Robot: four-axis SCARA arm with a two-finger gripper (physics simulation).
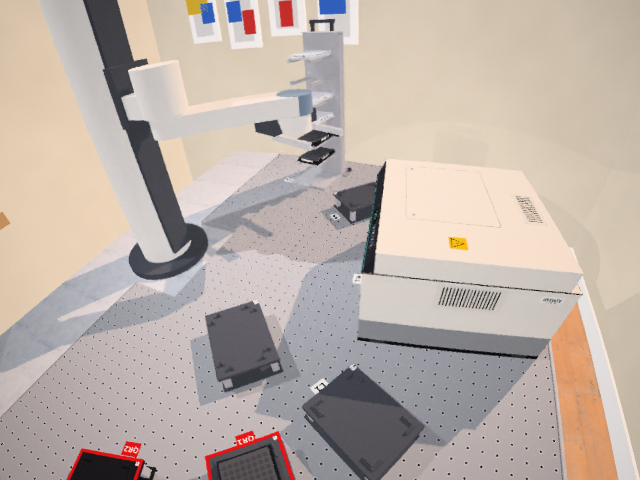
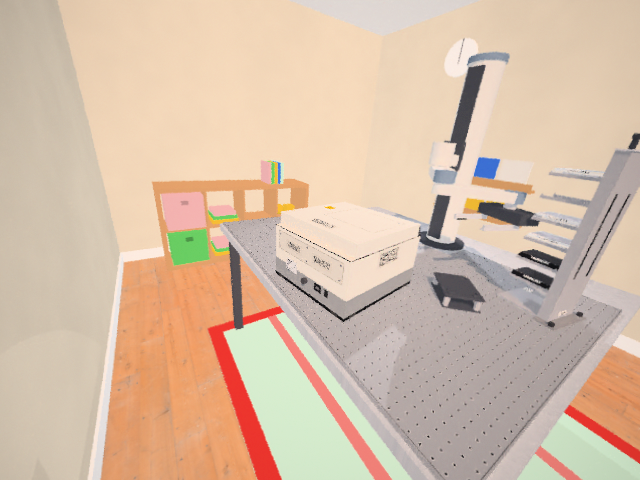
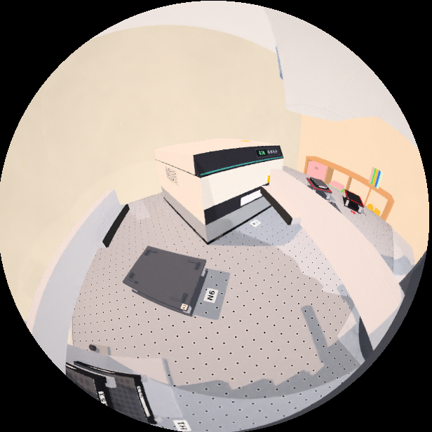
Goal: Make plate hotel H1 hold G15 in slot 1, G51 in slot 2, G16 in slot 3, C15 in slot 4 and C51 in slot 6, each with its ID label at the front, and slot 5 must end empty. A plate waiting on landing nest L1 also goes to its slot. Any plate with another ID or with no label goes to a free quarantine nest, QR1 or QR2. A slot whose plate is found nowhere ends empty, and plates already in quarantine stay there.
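Frame: origin at the arm's base, x ahead, y left, z up, level; millimetres.
Where they show: gripper, between the fingertips: (image 1: 326, 139) (image 2: 468, 221); arm's base, origin of its link: (image 1: 169, 251) (image 2: 439, 241).
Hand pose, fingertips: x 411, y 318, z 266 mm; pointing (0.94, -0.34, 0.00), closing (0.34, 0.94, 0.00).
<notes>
Each offset is from my fingertips to the top centre of the thing. "*": to the spot under its first point.
Plate hotel H1 (image 1: 336, 67) (image 2: 594, 227) stands at the table's end. Two black plates @(130 mm back, 218 mm left, 75 mm down) (image 1: 315, 136) @(130 mm back, 218 mm left, 146 mm down) (image 1: 316, 156) sit in slots 2 and 1, and white plates @(130 mm back, 218 mm left, 4 mm down) (image 1: 323, 117) @(130 mm back, 218 mm left, 67 mm up) (image 1: 323, 98) @(131 mm back, 218 mm left, 209 mm up) (image 1: 310, 55) in slots 3, 4 and 6. Slot 5's shelf @(167 mm back, 223 mm left, 124 mm up) (image 1: 302, 81) is bare. Their IDs are too small to read. My gripper (image 1: 323, 140) (image 2: 470, 222) (image 3: 191, 186) is open and empty, beside the hotel, with fingers pointing away from it. Landing nest L1 @(281 mm ahead, 600 mm right, 197 mm down) (image 1: 361, 418) shows a bare top. Nest QR1 @(* 94 mm ahead, 761 mm right, 203 mm down) (image 1: 211, 467) bears a dark welled plate @(* 158 mm ahead, 736 mm right, 189 mm down) (image 1: 253, 467). Nest QR2 @(* 121 mm back, 857 mm right, 202 mm down) (image 1: 77, 457) has a black top; its content is unclear.
Nest N6 @(92 mm ahead, 70 mm left, 197 mm down) (image 1: 356, 198) (image 2: 457, 289) (image 3: 167, 275) has a bare top. A big white instrument @(378 mm ahead, 217 mm right, 8 mm down) (image 1: 449, 206) (image 2: 346, 237) (image 3: 225, 185) with an R1 label (image 3: 255, 223) stands beyond it. Another bare dark nest @(6 mm ahead, 531 mm right, 193 mm down) (image 1: 242, 343) stands between the arm's column (image 1: 155, 180) and L1.
</notes>
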